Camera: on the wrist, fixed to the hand. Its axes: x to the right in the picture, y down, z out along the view.
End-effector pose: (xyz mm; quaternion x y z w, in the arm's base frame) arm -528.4 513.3 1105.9 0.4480 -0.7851 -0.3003 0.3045
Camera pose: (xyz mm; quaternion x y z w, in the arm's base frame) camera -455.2 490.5 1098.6 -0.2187 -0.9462 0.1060 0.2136
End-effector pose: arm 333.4 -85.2 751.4 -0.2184 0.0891 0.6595 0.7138
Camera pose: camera 392.9 -121.0 718.0 0.1514 0.2479 0.9531 0.0848
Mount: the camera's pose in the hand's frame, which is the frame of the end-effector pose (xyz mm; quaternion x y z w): -11.6 -53.1 -54.6 0.2051 -0.1386 0.6920 0.6781
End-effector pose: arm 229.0 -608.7 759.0 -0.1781 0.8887 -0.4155 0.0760
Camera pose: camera 237.7 -596.8 834.6 0.4522 0.6302 -0.3868 0.4988
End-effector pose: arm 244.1 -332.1 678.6 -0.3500 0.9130 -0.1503 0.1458
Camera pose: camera 263.7 -352.5 750.3 0.4036 0.8103 -0.1398 0.4012
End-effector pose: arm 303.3 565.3 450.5 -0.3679 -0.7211 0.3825 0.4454
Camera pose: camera 347.5 544.2 510.0 -0.6041 -0.2177 0.7665 0.0128
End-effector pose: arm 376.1 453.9 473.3 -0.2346 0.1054 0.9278 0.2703
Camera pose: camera 434.6 475.2 428.0 -0.0979 -0.3866 -0.8271 0.3960
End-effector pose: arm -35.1 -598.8 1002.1 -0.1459 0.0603 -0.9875 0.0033
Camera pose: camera -39.2 -539.4 953.3 -0.1934 -0.0611 -0.6595 0.7239
